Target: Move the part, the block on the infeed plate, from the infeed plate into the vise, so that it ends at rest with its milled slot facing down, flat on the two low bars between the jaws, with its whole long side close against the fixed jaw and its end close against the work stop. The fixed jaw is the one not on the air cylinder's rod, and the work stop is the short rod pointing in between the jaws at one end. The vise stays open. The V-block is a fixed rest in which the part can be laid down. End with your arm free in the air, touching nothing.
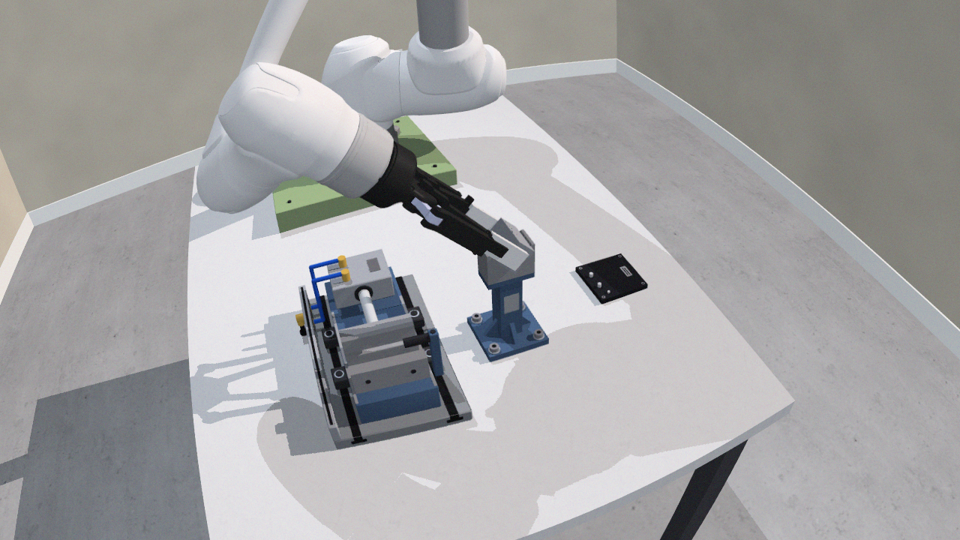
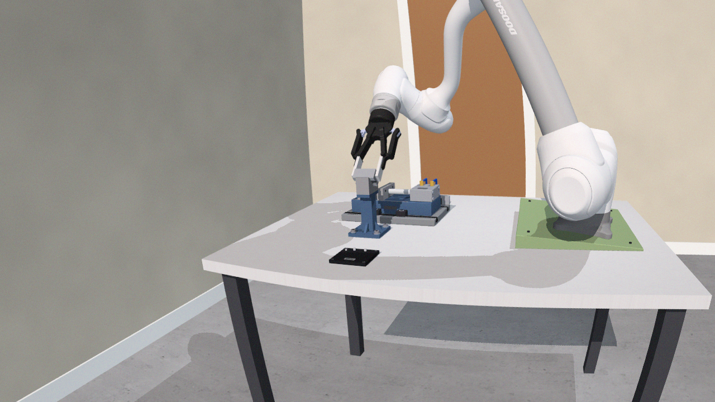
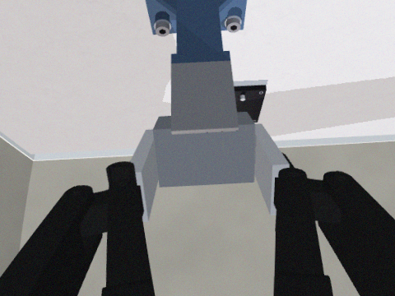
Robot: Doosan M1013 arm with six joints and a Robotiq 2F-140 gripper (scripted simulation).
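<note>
My hand is 20 mm to the right of the part and 20 mm above it. From my hand the other things lie so: blue work stop post: 120 mm below, 90 mm to the right, 70 mm ahead; blue v-block stand: 120 mm below, 10 mm to the left; work stop: 120 mm to the right, 80 mm below, 80 mm ahead.
</note>
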